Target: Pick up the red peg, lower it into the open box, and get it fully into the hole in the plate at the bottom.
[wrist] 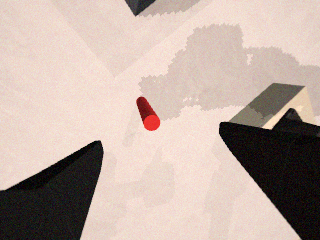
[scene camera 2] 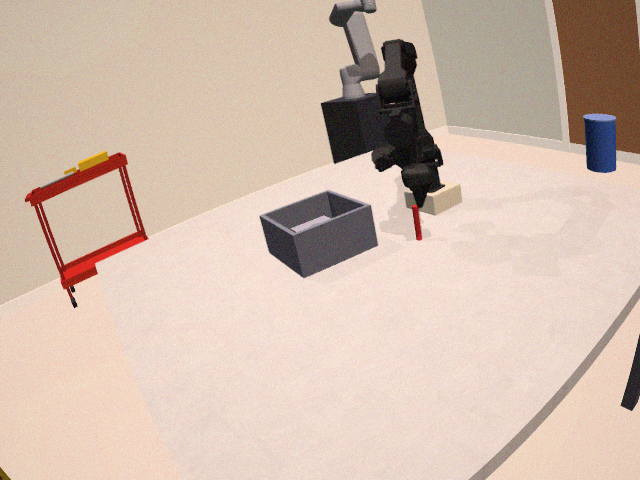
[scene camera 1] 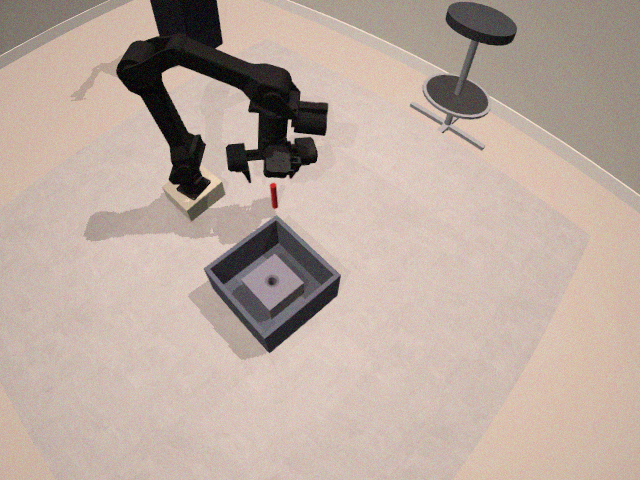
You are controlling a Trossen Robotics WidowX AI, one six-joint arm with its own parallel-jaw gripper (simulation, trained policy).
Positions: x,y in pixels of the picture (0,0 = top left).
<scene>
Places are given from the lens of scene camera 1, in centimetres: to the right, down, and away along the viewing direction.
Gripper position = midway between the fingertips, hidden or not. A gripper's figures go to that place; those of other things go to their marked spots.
my gripper (scene camera 1: 270,179): -11, -14, 88
grey box (scene camera 1: 321,281): 0, 9, 83
pale grey plate (scene camera 1: 273,285): -9, 9, 78
</scene>
